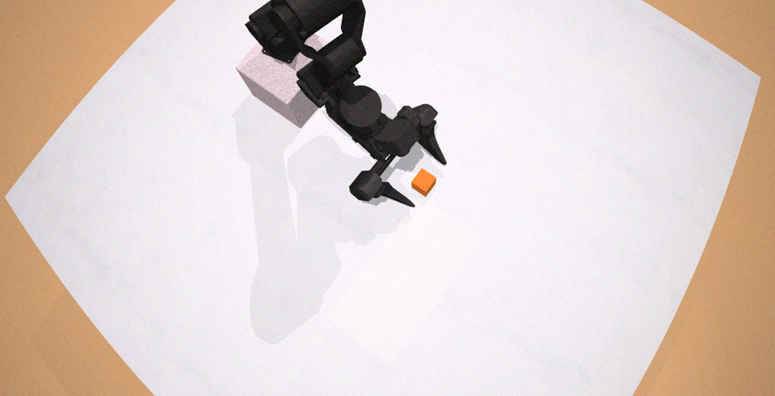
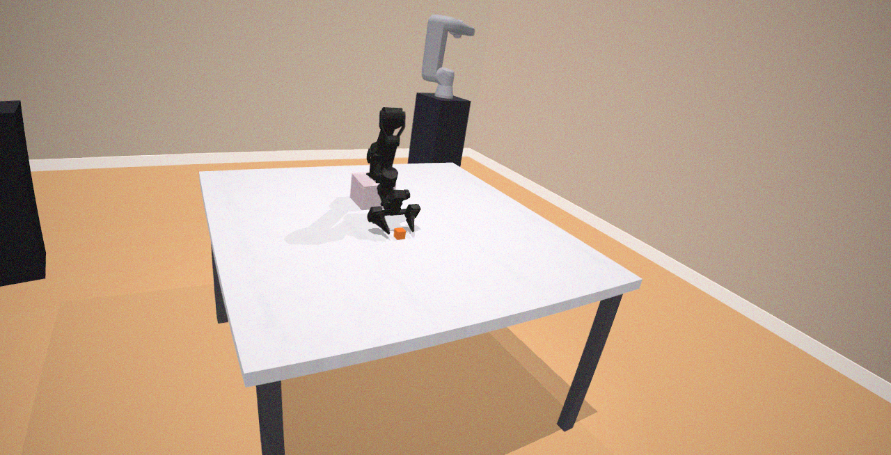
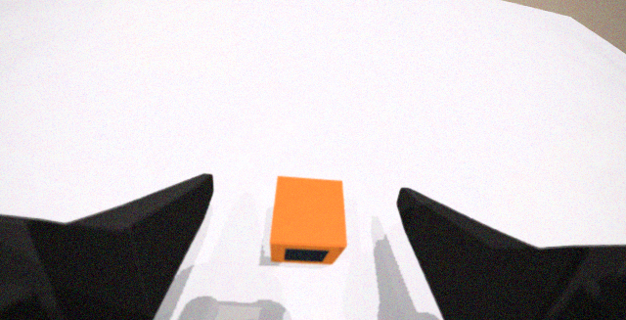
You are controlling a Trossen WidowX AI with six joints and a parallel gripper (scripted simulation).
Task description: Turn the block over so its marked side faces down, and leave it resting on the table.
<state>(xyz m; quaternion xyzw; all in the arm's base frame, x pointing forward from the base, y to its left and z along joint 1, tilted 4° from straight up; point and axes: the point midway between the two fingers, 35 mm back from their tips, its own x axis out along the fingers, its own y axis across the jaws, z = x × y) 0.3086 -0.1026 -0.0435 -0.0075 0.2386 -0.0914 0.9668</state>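
Right now the block is 20 mm behind my gripper tip and 10 mm below it.
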